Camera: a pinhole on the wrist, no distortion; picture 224 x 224 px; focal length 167.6 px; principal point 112.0 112.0 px. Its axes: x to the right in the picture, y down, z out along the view. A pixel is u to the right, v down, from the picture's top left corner.
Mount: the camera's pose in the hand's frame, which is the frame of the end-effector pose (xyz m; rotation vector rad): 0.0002 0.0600 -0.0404 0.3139 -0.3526 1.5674
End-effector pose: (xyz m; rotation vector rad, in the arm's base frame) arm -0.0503 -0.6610 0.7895 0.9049 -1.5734 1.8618
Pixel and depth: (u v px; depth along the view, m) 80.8 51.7 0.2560
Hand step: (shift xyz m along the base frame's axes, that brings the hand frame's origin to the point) 0.0368 -0.1597 0.1399
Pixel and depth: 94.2 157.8 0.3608
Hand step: 0.2016 -0.2411 0.0230
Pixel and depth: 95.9 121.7 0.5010
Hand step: 0.2278 -0.3547 0.1279
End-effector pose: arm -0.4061 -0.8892 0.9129 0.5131 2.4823 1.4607
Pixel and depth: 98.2 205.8 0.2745
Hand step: 0.2001 0.0595 -0.1600
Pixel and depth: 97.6 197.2 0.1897
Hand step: 0.1283 0.0431 -0.0888
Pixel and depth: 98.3 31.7 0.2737
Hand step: -0.0569 0.1821 -0.1616
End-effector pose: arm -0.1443 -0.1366 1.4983 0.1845 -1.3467 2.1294
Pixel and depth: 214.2 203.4 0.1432
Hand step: -0.0016 -0.1646 -0.0376
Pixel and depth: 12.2 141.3 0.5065
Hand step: 0.2514 -0.1629 0.4308
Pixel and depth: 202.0 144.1 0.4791
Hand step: -0.0644 -0.5021 0.1173
